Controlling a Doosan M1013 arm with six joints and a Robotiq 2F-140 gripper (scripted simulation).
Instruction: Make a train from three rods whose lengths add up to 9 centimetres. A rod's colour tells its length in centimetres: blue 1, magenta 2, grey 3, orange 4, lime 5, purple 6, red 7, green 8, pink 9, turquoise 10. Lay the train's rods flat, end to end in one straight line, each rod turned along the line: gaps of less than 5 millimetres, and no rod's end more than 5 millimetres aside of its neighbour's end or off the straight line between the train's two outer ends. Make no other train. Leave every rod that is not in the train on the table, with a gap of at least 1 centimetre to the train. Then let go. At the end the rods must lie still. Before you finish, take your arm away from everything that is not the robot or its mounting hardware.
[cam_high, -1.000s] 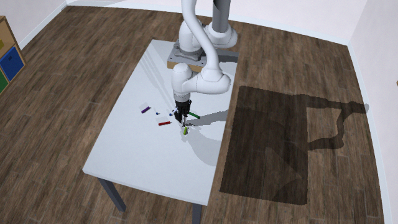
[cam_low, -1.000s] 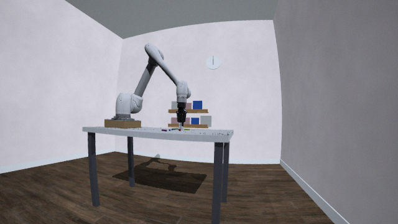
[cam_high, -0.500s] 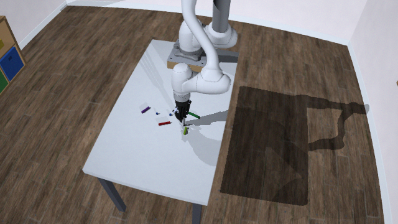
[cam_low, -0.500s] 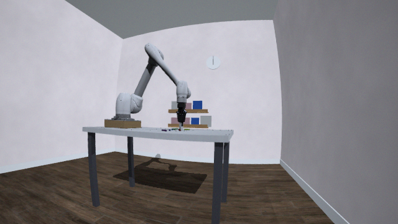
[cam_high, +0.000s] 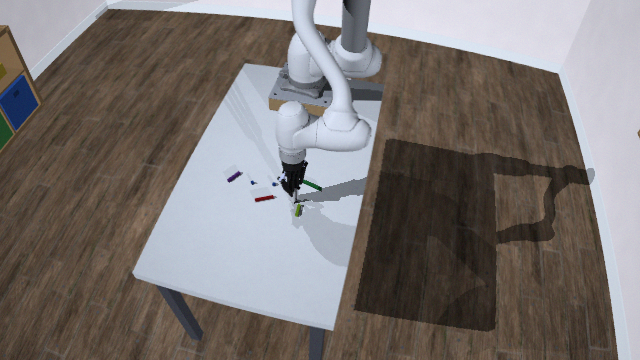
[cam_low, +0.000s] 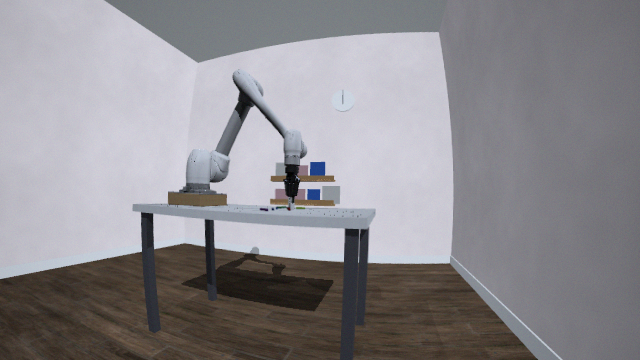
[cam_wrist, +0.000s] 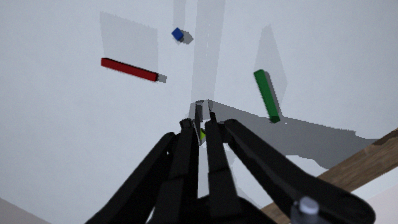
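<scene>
My hand is 4 cm short of the lime rod, 3 cm to the right of it and 3 cm above it. Also, from my hand: green rod: 9 cm behind, 4 cm to the left, 3 cm below; then red rod: 10 cm to the right, 4 cm ahead, 3 cm below; then grey rod: 3 cm below.
</scene>
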